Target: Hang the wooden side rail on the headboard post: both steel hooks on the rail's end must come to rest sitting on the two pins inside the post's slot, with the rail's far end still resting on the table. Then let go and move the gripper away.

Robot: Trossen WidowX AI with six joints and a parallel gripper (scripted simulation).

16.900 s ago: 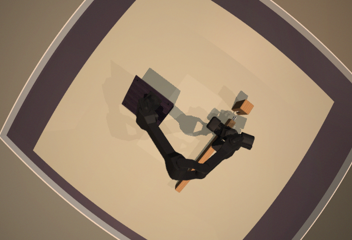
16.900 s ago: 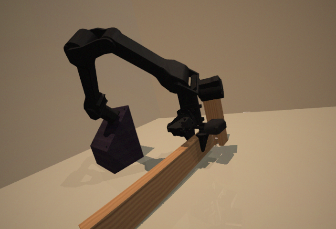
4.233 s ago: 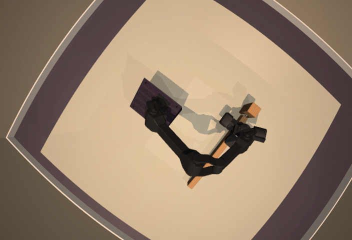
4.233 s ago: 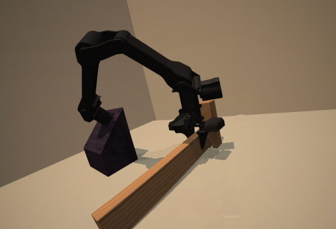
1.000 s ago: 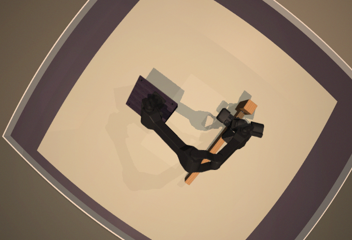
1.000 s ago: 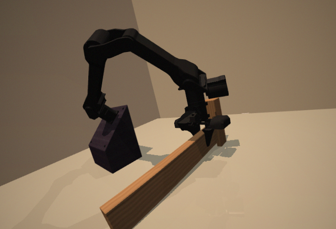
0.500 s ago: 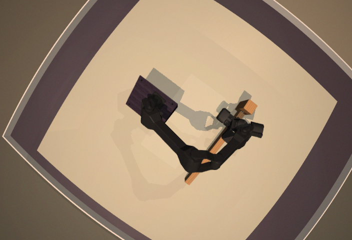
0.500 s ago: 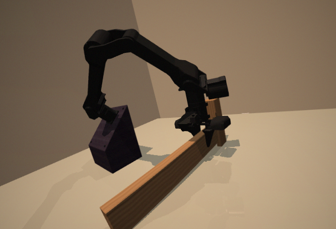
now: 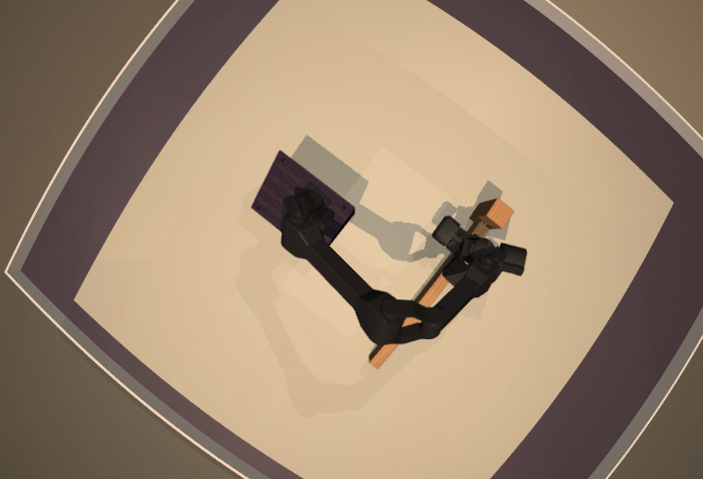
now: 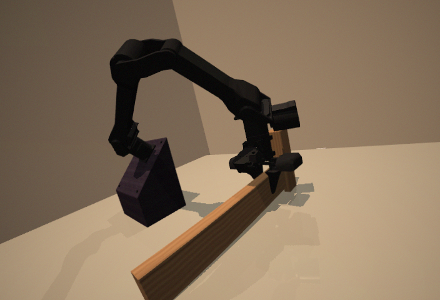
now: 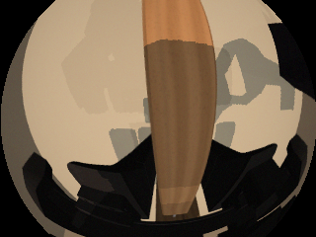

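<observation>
The headboard post lies 10 mm behind my gripper tip, 100 mm to the left of it and 50 mm above it.
</observation>
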